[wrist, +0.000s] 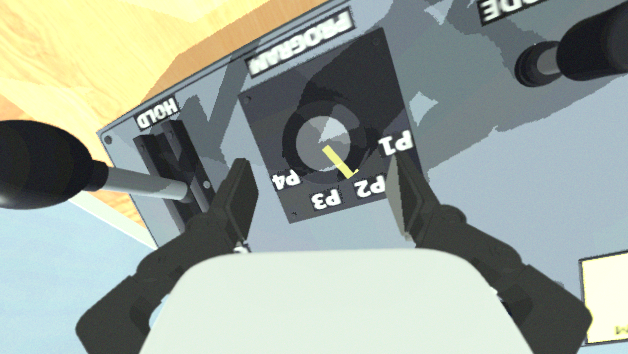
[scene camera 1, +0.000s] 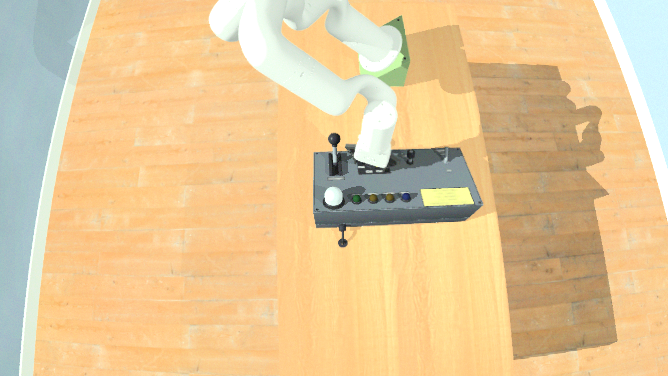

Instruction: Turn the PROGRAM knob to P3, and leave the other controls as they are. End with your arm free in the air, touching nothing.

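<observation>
The PROGRAM knob (wrist: 322, 142) is a round grey-black dial on a dark square plate (wrist: 267, 117). Its yellow pointer (wrist: 339, 161) points at the P2 label (wrist: 370, 187). The P3 label (wrist: 326, 199) is beside P2, and the P4 (wrist: 286, 179) and P1 (wrist: 396, 143) labels stand at the two ends. My gripper (wrist: 320, 173) is open, with nothing between its fingers. In the wrist view its fingertips show on either side of the label row, offset from the knob's centre. Their height above the plate is hard to tell. In the scene view the wrist hides the knob.
The grey control box (scene camera 1: 400, 216) stands on the table (scene camera 1: 400, 300). A HOLD lever with a black ball (scene camera 1: 334, 139) (wrist: 42, 164) stands beside the plate. A black MODE handle (wrist: 595, 47) is on the other side. A white dome (scene camera 1: 333, 196), small coloured buttons and a yellow card (scene camera 1: 446, 196) lie along the front.
</observation>
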